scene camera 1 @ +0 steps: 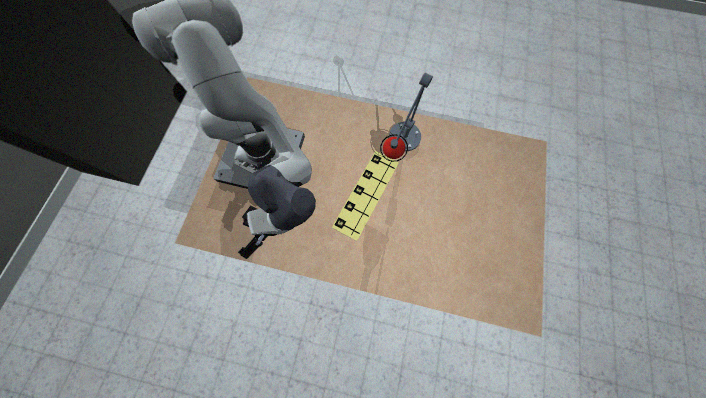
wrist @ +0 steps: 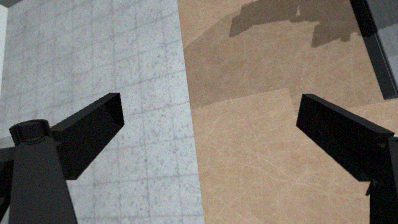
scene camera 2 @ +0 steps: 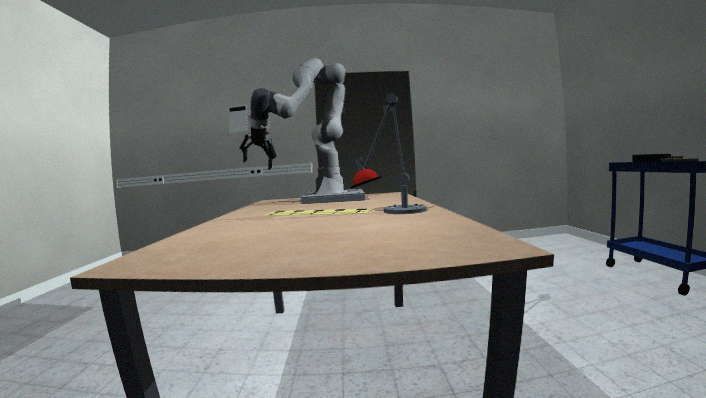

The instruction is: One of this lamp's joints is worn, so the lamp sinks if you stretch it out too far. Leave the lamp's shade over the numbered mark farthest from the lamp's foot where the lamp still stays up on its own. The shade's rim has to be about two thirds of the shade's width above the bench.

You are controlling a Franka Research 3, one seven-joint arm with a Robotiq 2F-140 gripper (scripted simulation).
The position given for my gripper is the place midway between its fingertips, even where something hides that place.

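Note:
Visible: yellow strip [scene camera 1: 357, 210]; my gripper [wrist: 210, 109].

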